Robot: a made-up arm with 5 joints.
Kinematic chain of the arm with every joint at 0, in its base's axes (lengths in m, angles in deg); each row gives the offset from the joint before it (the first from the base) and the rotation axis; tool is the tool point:
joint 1: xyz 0 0 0.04 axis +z
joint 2: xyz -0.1 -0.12 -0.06 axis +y
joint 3: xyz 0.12 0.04 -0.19 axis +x
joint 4: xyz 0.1 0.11 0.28 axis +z
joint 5: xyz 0.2 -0.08 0 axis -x
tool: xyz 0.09 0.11 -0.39
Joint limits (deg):
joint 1: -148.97..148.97
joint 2: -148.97..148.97
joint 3: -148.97..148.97
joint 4: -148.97..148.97
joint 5: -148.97..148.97
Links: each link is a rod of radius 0.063 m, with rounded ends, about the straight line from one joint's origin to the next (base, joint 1, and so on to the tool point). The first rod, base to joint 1, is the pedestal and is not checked.
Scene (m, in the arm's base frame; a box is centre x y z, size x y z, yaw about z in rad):
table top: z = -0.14
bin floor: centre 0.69 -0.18 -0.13 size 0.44 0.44 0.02 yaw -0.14
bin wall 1: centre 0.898 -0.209 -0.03 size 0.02 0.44 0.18 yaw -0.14
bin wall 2: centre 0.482 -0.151 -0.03 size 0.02 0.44 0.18 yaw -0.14
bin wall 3: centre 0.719 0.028 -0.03 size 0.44 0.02 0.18 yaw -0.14
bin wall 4: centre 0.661 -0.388 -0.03 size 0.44 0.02 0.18 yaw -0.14
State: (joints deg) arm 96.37 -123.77 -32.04 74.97 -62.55
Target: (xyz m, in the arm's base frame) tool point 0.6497 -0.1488 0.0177
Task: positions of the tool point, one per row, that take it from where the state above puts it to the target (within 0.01 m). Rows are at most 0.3 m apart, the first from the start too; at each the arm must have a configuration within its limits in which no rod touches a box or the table.
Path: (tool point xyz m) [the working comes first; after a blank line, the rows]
Joints at the target: 4.58 -82.28 -119.58 54.84 -56.89
Straight joint move there: touches bin wall 3.

1: -0.3757 0.2811 0.1907
2: -0.2186 0.4421 0.2417
3: 0.0083 0.5222 0.2733
4: 0.2596 0.4933 0.2853
5: 0.4807 0.3523 0.2807
6: 0.6216 0.1233 0.2641
7: 0.6497 -0.1487 0.2416
8: 0.6497 -0.1488 0.0177

